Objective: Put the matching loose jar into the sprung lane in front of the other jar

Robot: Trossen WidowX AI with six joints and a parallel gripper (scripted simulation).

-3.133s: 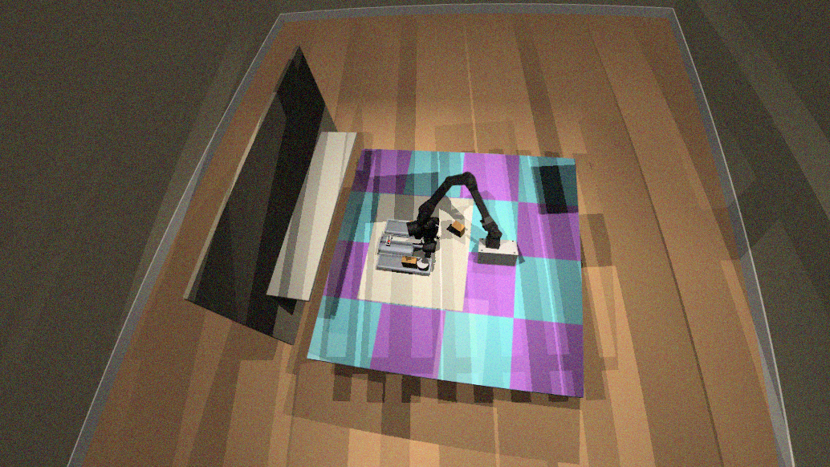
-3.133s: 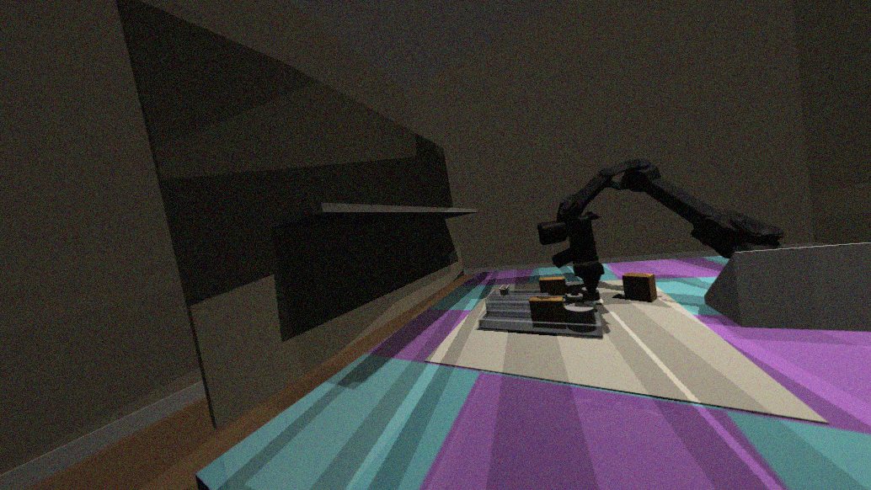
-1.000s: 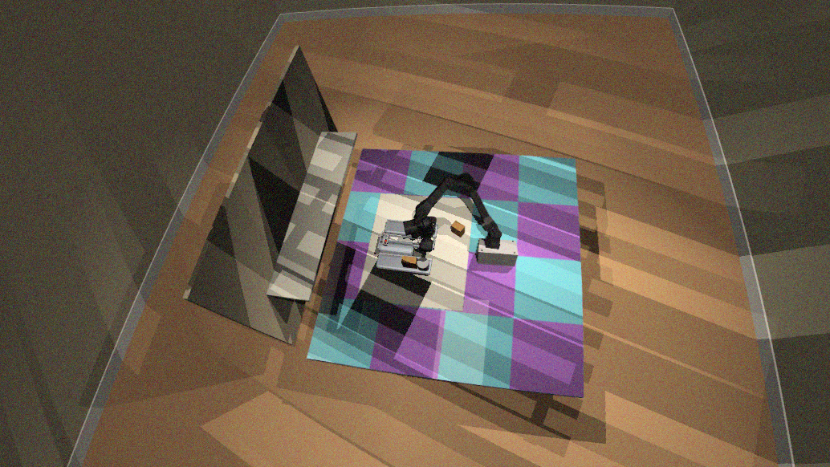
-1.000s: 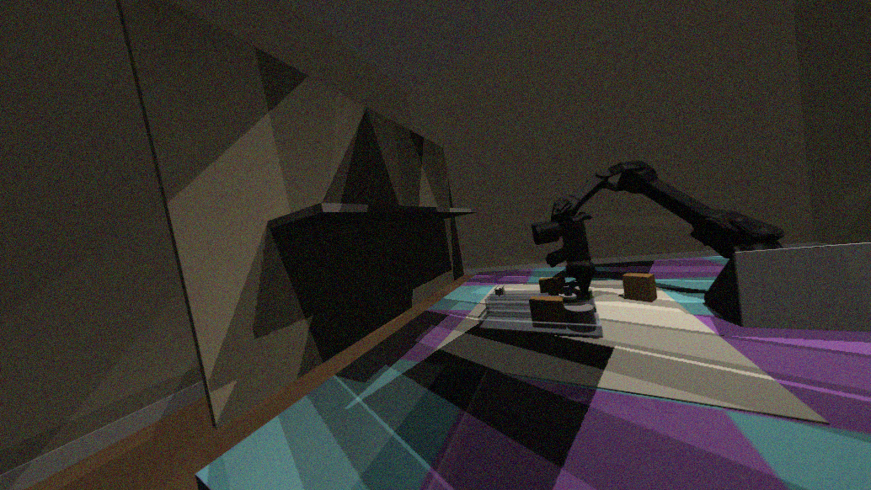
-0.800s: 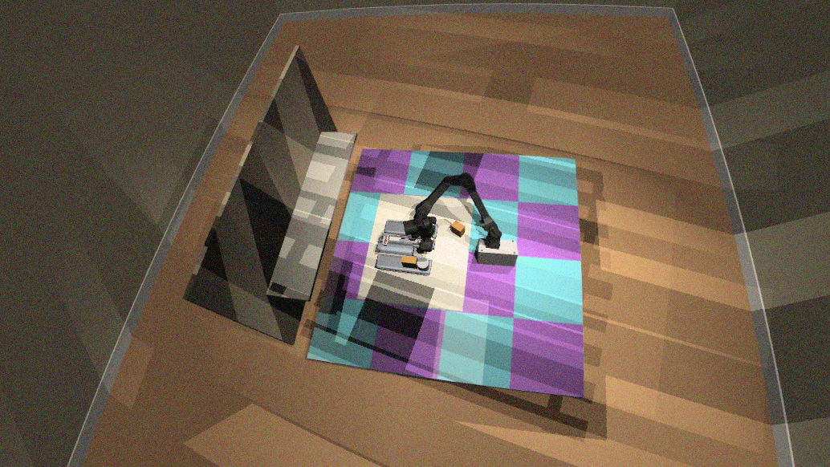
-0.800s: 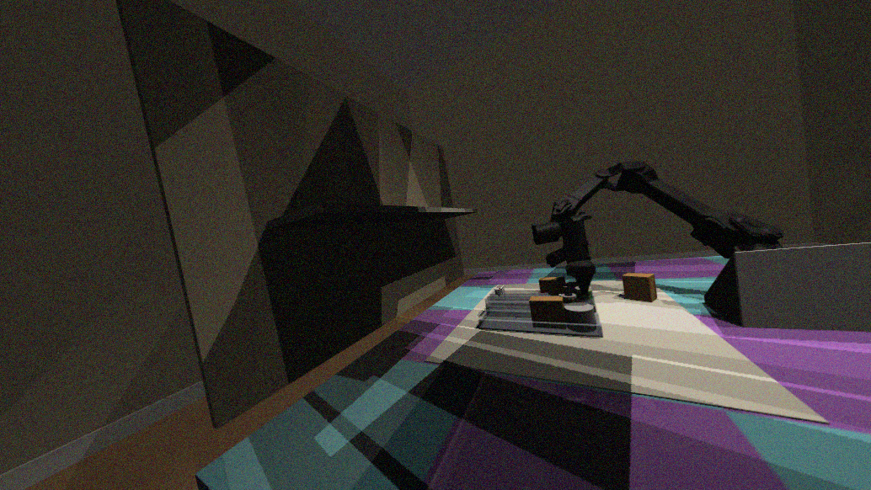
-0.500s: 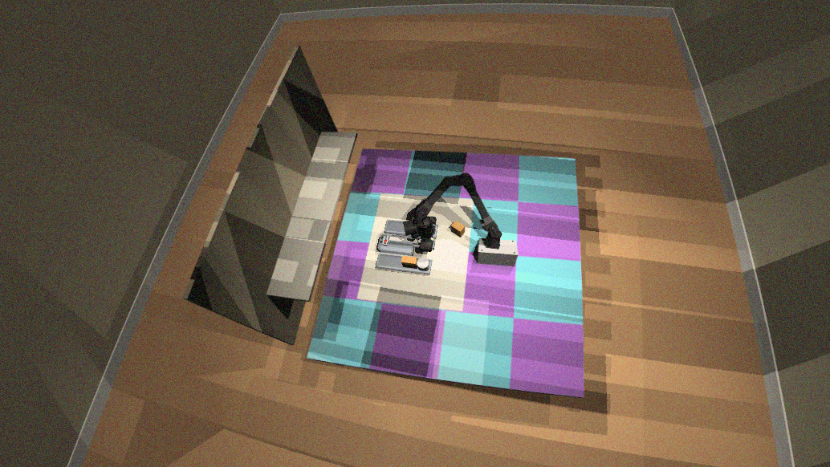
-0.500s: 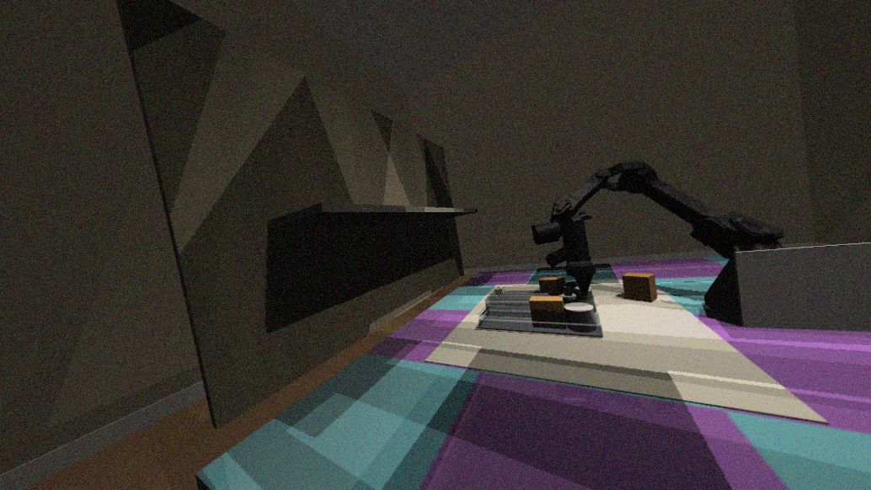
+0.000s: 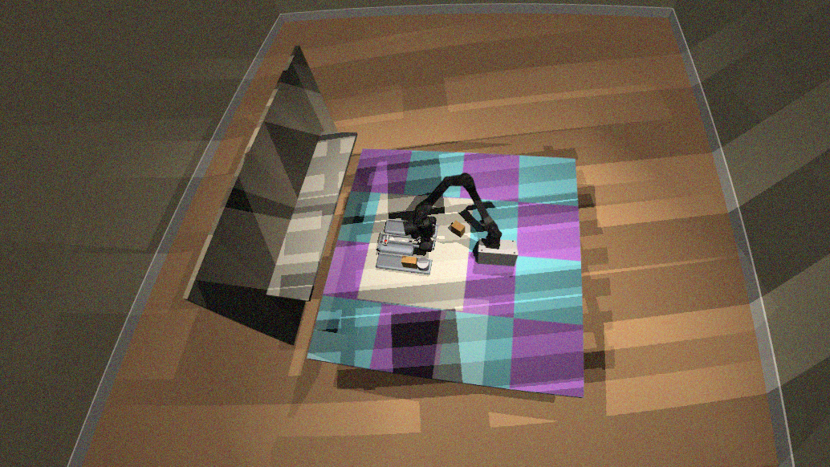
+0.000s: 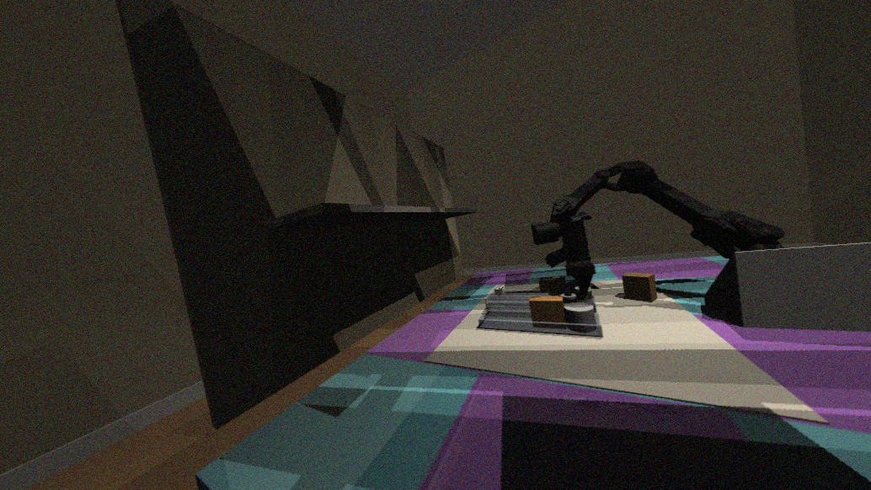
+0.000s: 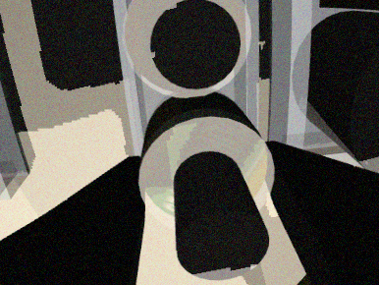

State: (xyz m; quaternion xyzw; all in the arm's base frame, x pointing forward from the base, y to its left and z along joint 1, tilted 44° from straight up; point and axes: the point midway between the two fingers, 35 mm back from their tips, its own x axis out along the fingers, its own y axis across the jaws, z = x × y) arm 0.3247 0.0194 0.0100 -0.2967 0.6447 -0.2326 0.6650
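My gripper tip is 150 mm short of the lane unit, 30 mm to the right of it and 30 mm above it. The rest, counted from my gripper tip: brown box: 130 mm behind, 100 mm to the right, 10 mm below.
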